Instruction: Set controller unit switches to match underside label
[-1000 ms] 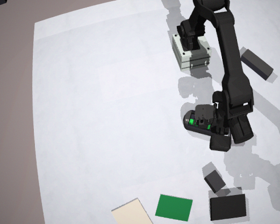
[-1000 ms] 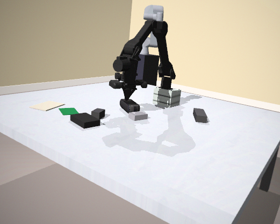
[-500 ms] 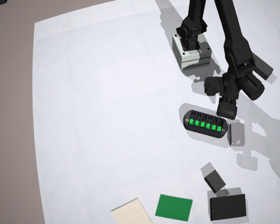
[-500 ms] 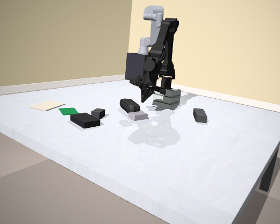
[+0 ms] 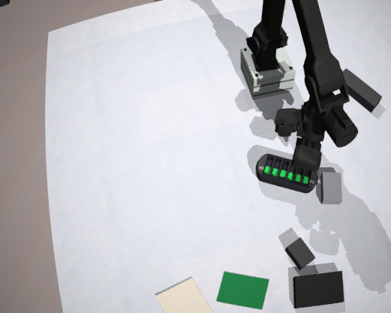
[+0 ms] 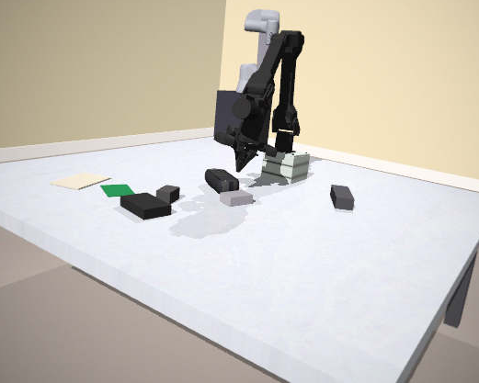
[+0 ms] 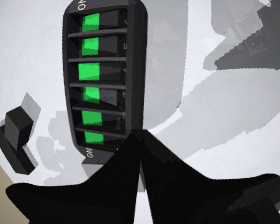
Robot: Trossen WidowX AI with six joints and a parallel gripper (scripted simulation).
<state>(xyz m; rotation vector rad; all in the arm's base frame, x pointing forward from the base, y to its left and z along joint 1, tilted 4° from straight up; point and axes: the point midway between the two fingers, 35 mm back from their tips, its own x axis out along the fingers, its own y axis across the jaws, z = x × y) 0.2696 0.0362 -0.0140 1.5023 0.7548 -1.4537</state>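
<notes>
The grey block is 80 mm ahead of my gripper tip, 70 mm to the left of it and 50 mm below it. Round my gripper tip: green card (280 mm ahead, 190 mm to the right, 60 mm below); dark flat box (320 mm ahead, 50 mm below, 20 mm to the right); small dark cube (220 mm ahead, 50 mm to the right, 50 mm below).
</notes>
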